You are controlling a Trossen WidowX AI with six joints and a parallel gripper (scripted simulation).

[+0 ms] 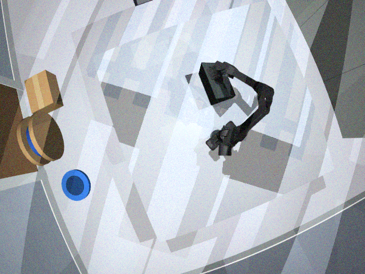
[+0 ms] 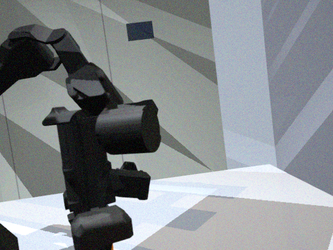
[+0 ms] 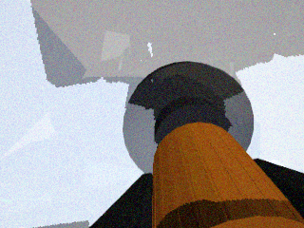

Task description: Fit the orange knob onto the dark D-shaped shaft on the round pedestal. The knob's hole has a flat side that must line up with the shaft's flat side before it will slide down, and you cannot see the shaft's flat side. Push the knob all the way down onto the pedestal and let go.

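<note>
My gripper tip is 20 mm below the orange knob. Round my gripper tip: dark shaft 40 mm below.
</note>
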